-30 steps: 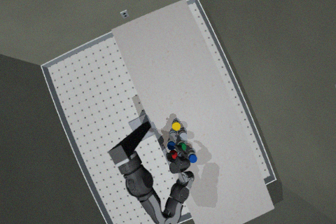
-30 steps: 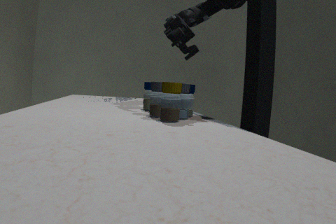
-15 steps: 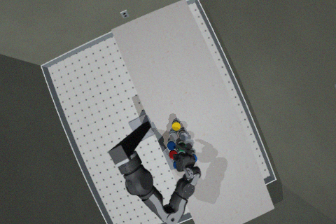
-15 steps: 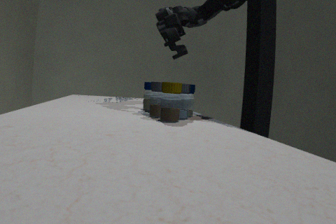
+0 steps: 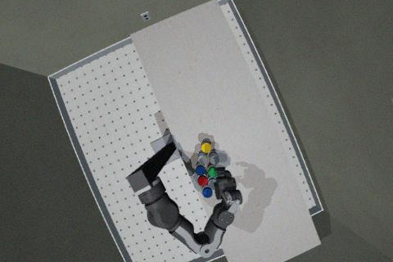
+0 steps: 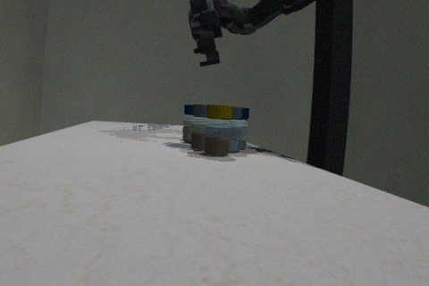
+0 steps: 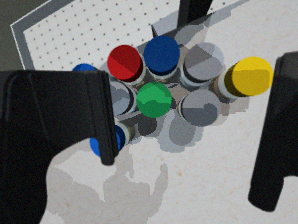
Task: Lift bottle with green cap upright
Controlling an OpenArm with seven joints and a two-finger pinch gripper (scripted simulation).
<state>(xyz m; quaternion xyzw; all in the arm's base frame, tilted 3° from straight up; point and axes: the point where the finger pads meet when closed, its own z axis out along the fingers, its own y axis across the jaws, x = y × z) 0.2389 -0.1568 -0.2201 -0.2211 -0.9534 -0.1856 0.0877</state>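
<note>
The blue bottle lies 80 mm behind my hand, 30 mm to the left of it and 180 mm below it. The rest, counted from my hand: blue-capped bottle 110 mm to the right, 180 mm below; then red-capped bottle 100 mm behind, 30 mm to the right, 180 mm below.
</note>
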